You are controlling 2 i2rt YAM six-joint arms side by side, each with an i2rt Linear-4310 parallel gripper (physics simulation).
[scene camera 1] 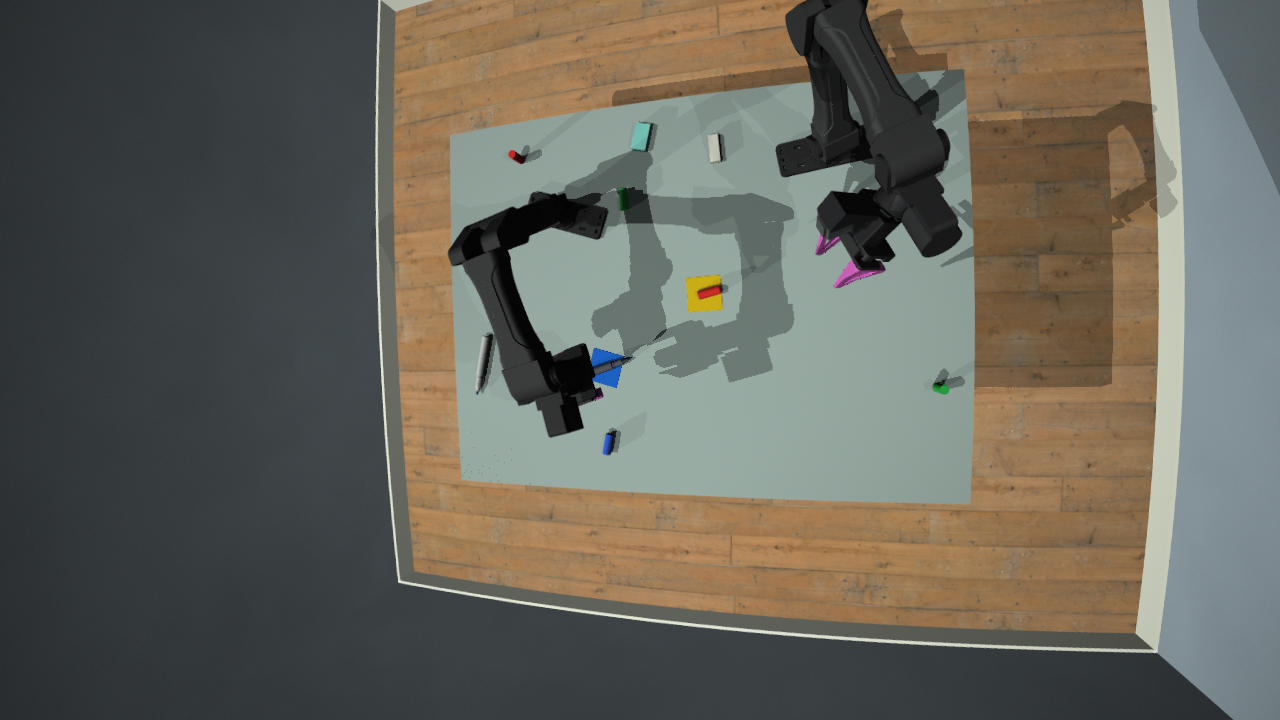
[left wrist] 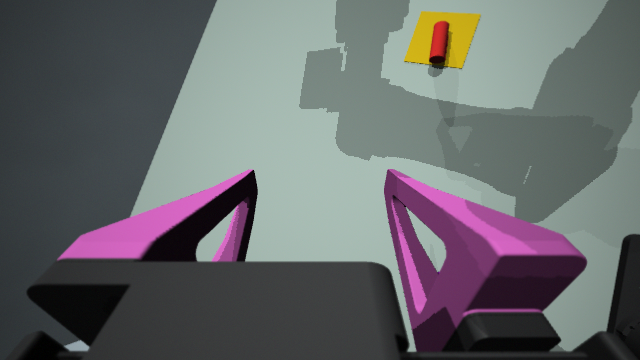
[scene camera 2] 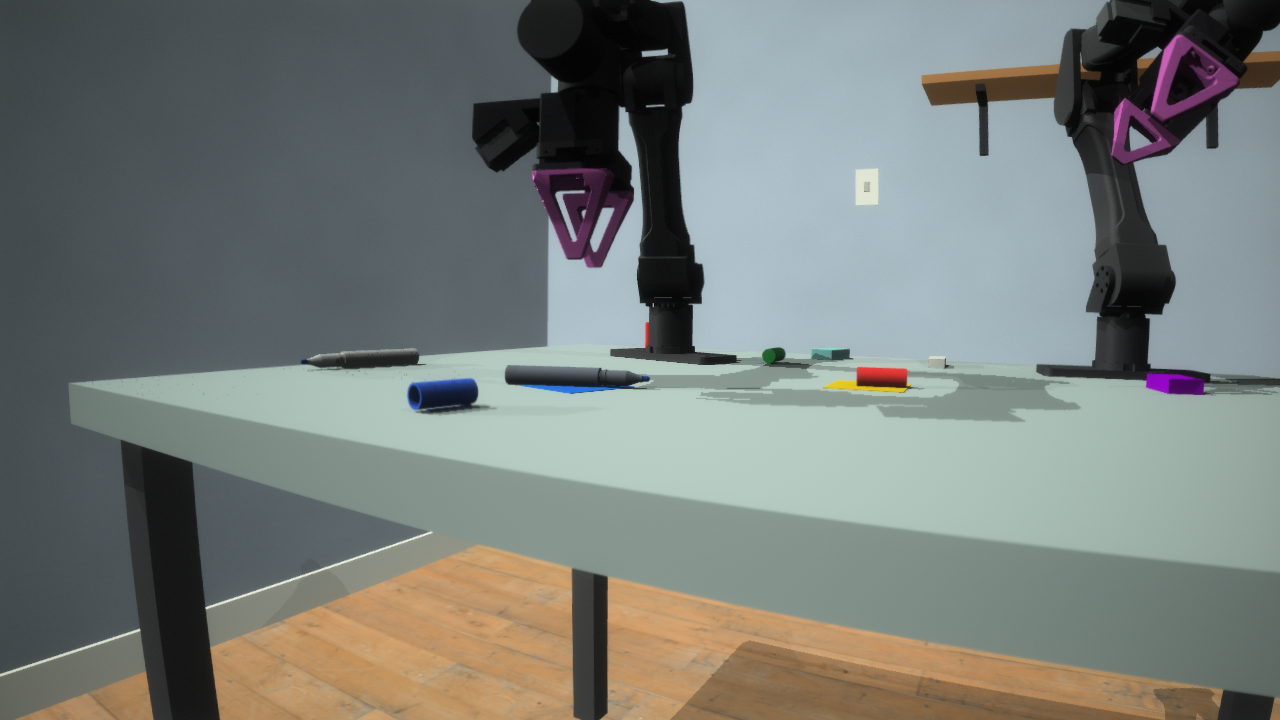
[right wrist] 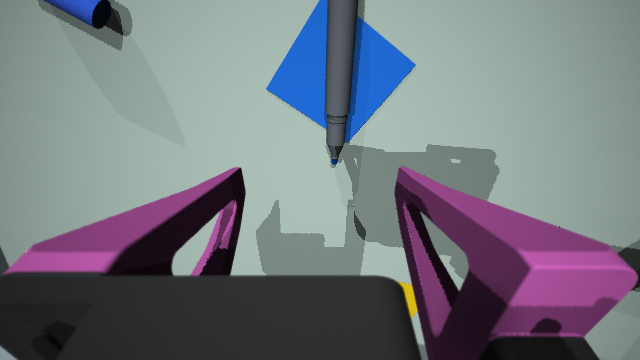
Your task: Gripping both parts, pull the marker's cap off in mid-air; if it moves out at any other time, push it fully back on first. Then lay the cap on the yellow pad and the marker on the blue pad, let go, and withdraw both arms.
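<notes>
The grey marker lies uncapped across the blue pad, its blue tip extending past the pad's edge. The red cap lies on its side on the yellow pad. My right gripper is open and empty, well above the table near the marker; the arm largely hides its fingers in scene camera 1. My left gripper is open and empty, high up and away from both pads.
A blue cap lies near the blue pad. A second grey marker lies at the picture's left. Green caps, a red cap, a teal block and a white block are farther off.
</notes>
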